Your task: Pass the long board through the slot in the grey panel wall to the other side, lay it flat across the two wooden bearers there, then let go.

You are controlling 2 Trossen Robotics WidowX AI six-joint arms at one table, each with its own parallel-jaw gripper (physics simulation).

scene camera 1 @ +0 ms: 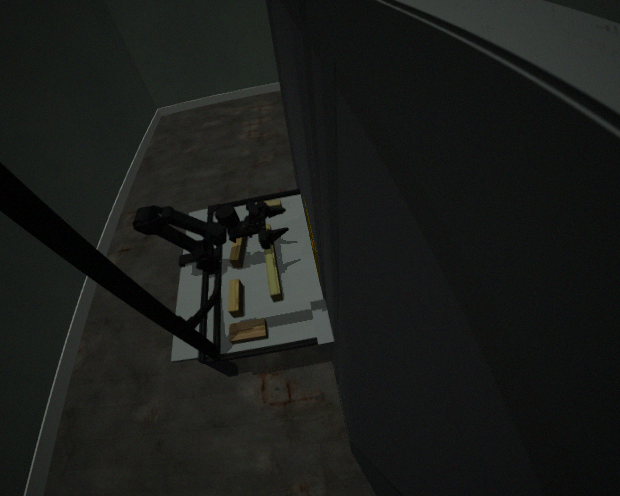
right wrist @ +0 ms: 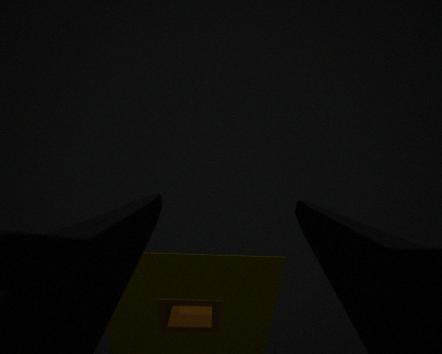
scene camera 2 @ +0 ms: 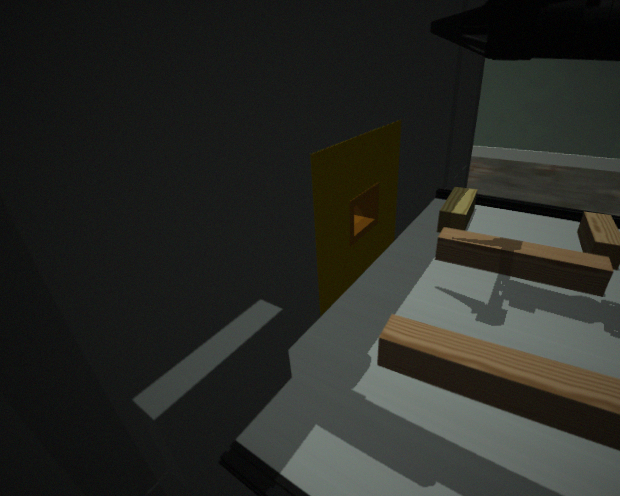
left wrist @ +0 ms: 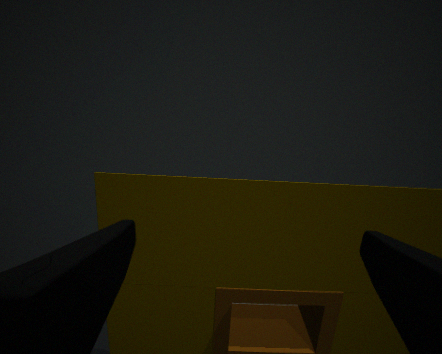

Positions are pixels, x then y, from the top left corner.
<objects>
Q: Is my left gripper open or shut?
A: Open.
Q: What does my right gripper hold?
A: Nothing.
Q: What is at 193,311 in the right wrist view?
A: A slot.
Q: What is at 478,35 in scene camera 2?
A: My right gripper.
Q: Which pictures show my left gripper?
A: Scene camera 1 and the left wrist view only.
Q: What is my left gripper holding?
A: Nothing.
</objects>
